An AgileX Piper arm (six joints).
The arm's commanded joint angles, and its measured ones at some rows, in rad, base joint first. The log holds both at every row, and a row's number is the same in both.
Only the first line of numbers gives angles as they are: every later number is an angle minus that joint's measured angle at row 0.
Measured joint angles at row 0: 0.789, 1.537, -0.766, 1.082, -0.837, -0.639
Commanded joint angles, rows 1 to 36: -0.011, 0.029, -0.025, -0.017, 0.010, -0.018; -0.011, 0.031, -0.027, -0.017, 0.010, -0.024; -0.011, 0.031, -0.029, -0.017, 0.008, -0.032; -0.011, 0.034, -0.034, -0.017, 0.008, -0.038; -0.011, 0.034, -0.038, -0.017, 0.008, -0.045; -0.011, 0.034, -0.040, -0.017, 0.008, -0.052; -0.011, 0.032, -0.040, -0.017, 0.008, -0.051; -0.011, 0.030, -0.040, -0.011, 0.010, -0.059; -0.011, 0.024, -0.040, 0.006, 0.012, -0.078; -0.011, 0.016, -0.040, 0.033, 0.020, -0.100; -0.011, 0.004, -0.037, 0.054, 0.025, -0.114; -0.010, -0.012, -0.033, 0.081, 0.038, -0.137; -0.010, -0.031, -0.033, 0.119, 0.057, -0.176; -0.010, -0.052, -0.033, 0.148, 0.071, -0.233; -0.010, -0.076, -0.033, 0.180, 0.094, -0.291; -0.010, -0.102, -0.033, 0.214, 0.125, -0.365; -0.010, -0.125, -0.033, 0.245, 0.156, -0.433; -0.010, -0.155, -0.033, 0.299, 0.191, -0.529; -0.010, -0.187, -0.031, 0.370, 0.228, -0.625; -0.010, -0.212, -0.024, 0.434, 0.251, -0.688; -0.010, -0.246, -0.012, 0.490, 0.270, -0.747; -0.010, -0.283, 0.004, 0.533, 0.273, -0.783; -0.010, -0.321, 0.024, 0.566, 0.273, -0.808; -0.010, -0.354, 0.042, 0.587, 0.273, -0.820; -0.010, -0.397, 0.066, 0.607, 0.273, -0.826; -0.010, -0.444, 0.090, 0.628, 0.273, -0.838; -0.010, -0.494, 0.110, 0.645, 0.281, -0.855; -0.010, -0.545, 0.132, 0.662, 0.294, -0.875; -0.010, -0.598, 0.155, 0.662, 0.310, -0.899; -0.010, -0.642, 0.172, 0.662, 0.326, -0.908; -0.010, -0.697, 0.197, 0.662, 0.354, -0.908; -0.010, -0.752, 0.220, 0.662, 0.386, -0.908; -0.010, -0.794, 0.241, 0.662, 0.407, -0.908; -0.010, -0.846, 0.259, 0.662, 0.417, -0.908; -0.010, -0.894, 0.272, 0.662, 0.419, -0.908; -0.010, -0.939, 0.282, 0.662, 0.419, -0.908
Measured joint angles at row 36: -0.004, -0.784, 0.235, 0.662, 0.387, -0.896
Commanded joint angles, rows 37 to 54: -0.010, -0.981, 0.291, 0.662, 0.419, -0.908; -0.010, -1.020, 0.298, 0.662, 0.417, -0.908; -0.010, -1.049, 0.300, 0.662, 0.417, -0.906; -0.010, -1.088, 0.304, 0.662, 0.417, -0.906; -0.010, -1.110, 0.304, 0.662, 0.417, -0.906; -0.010, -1.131, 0.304, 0.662, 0.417, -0.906; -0.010, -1.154, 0.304, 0.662, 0.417, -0.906; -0.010, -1.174, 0.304, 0.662, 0.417, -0.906; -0.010, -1.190, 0.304, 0.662, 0.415, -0.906; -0.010, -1.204, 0.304, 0.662, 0.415, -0.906; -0.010, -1.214, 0.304, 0.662, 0.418, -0.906; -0.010, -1.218, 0.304, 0.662, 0.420, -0.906; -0.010, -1.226, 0.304, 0.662, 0.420, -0.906; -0.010, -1.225, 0.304, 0.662, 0.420, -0.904; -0.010, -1.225, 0.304, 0.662, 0.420, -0.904; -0.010, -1.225, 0.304, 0.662, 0.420, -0.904; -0.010, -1.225, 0.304, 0.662, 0.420, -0.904; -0.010, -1.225, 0.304, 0.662, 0.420, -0.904
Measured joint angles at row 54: -0.004, -1.222, 0.299, 0.663, 0.413, -0.901
